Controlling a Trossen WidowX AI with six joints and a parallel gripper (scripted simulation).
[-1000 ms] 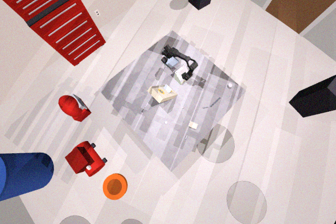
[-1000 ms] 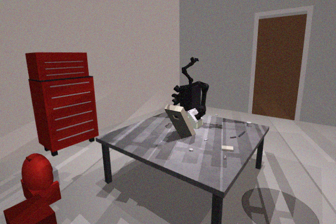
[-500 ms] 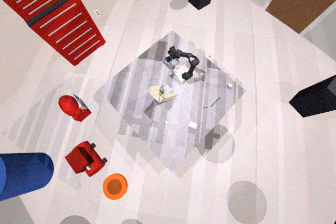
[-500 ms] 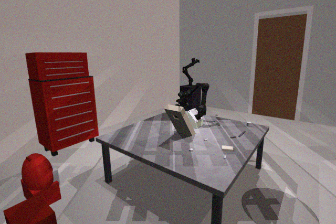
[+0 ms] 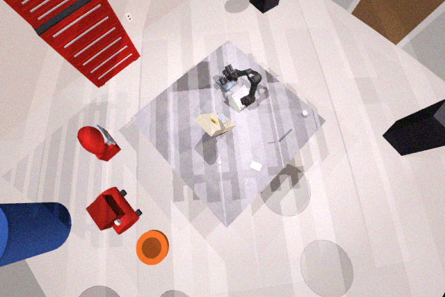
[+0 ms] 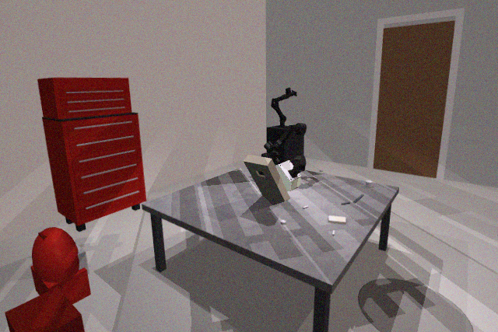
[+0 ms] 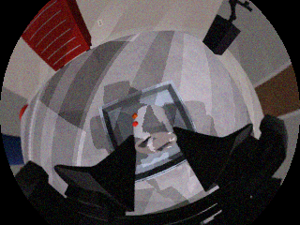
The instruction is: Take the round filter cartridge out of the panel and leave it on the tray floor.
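The round filter cartridge lies right at my gripper tip. The rest, counted from my gripper tip: small block 310 mm ahead, 790 mm to the left, 60 mm below; then beige service panel 360 mm ahead, 320 mm to the left, 90 mm above; then square tray 60 mm below.
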